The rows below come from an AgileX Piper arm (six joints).
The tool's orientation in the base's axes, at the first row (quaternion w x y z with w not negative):
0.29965 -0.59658 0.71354 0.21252
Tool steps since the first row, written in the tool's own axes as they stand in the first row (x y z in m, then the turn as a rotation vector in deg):
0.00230 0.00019 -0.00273 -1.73 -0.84 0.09
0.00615 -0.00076 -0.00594 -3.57 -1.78 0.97
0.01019 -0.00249 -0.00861 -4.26 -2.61 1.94
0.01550 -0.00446 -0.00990 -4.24 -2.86 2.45
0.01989 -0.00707 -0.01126 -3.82 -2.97 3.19
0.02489 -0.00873 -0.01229 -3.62 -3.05 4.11
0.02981 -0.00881 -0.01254 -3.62 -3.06 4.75
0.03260 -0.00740 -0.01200 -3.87 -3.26 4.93
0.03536 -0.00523 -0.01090 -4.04 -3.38 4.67
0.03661 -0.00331 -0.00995 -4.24 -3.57 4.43
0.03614 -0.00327 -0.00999 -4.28 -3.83 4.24
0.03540 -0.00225 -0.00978 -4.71 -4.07 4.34
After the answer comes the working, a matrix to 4 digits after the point.
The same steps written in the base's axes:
-0.00091 -0.00343 0.00042 1.03 1.15 1.16
-0.00096 -0.00853 0.00019 2.30 2.87 1.82
-0.00017 -0.01356 -0.00052 3.35 3.85 1.63
0.00096 -0.01865 -0.00309 3.69 4.12 1.25
0.00280 -0.02324 -0.00494 3.88 4.29 0.43
0.00370 -0.02787 -0.00751 4.09 4.73 -0.37
0.00320 -0.03161 -0.01067 4.21 5.15 -0.84
0.00161 -0.03300 -0.01304 4.47 5.41 -0.79
-0.00062 -0.03384 -0.01585 4.56 5.34 -0.47
-0.00247 -0.03374 -0.01749 4.73 5.29 -0.15
-0.00246 -0.03341 -0.01715 4.95 5.14 0.03
-0.00334 -0.03254 -0.01685 5.25 5.47 0.26

The tool's axes in the first row as the columns of a matrix, in the base's axes (rounded; the answer above uses it unrounded):
-0.1086 -0.9787 0.1741
-0.7240 0.1979 0.6608
-0.6812 -0.0542 -0.7301

